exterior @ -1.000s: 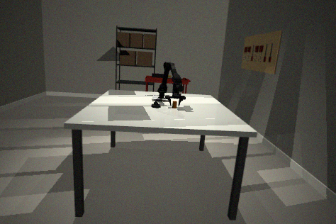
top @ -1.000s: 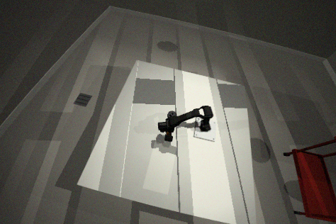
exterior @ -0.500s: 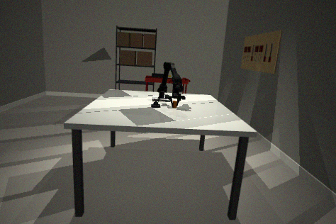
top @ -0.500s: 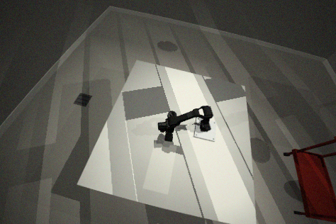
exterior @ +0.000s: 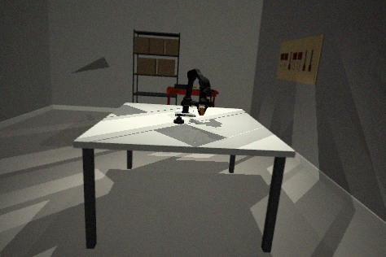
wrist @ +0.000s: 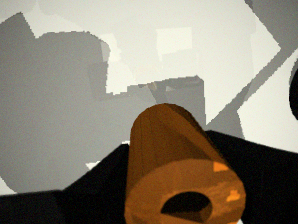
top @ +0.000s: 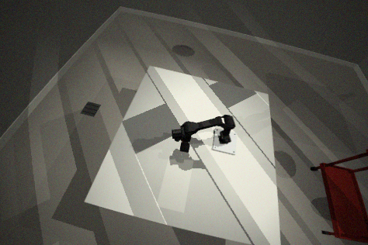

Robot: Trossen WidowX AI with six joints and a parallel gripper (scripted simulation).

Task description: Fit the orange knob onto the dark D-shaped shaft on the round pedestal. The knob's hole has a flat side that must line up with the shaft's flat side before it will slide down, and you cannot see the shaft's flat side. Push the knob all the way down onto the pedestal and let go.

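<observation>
Now: the dark round pedestal 170 mm to the right of my gripper tip, 50 mm below it and 30 mm behind it. Also, from my gripper tip: orange knob (20 mm above).
</observation>
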